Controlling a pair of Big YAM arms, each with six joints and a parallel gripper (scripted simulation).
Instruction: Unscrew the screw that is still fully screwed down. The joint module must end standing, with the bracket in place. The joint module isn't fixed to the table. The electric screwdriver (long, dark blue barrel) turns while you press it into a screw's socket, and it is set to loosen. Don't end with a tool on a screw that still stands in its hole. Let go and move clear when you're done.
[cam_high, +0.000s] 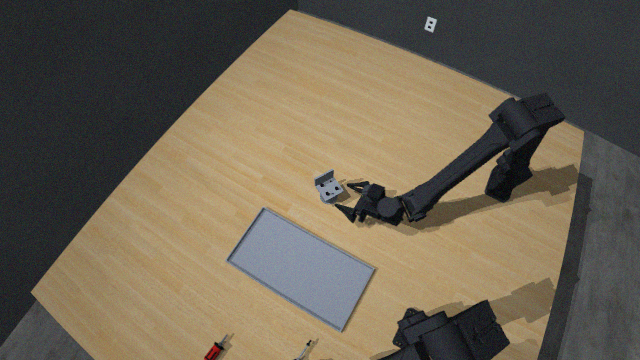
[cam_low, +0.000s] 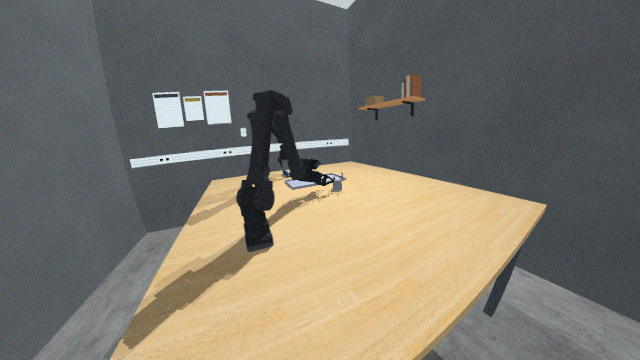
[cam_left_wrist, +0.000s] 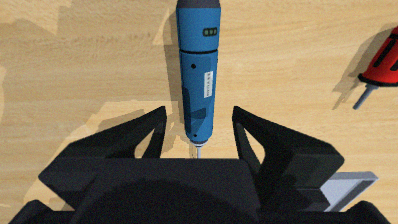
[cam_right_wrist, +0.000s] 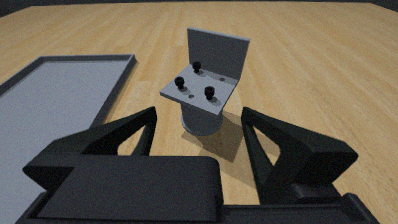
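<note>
Right now the grey bracket is 50 mm ahead of my right hand. From my right hand the other things lie so: grey tray 20 mm behind, 260 mm to the left, 60 mm below; then joint module 50 mm ahead, 40 mm below.
</note>
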